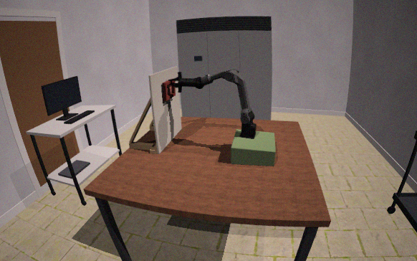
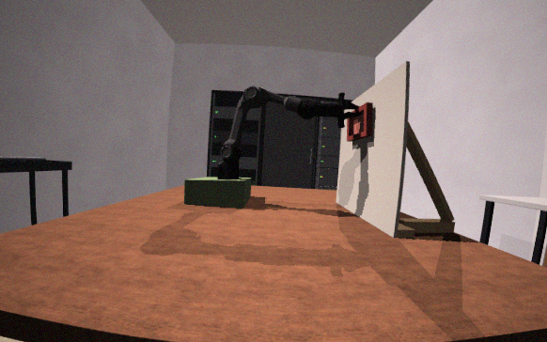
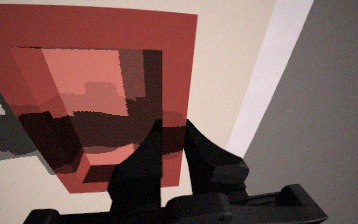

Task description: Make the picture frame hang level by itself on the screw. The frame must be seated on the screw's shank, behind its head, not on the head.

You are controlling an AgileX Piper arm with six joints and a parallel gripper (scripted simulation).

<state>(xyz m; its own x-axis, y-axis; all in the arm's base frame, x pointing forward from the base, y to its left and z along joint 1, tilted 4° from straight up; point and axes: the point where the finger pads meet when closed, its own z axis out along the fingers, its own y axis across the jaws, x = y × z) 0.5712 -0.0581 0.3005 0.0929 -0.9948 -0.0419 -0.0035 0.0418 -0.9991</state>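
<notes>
The red picture frame is 5 cm below my hand, 1 cm to the left of it and 1 cm ahead of it. Also, from my hand: beige board: 18 cm below, 3 cm ahead, 1 cm to the left.
</notes>
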